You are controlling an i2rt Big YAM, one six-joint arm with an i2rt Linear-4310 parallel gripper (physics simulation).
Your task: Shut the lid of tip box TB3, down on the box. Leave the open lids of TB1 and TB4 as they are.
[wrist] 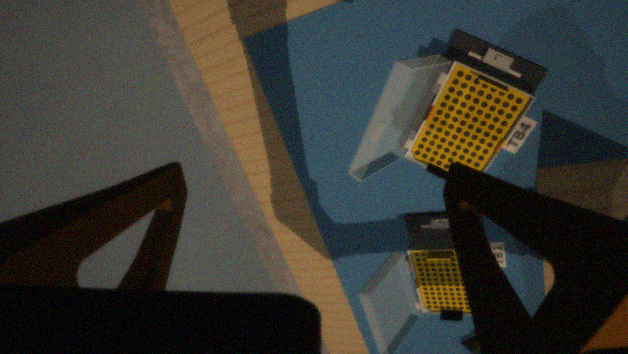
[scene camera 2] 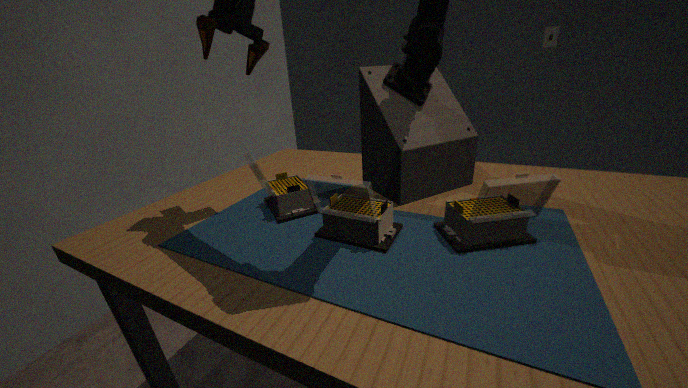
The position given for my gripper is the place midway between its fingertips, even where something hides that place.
My gripper shows in the wrist view (315,177) and in scene camera 2 (227,67).
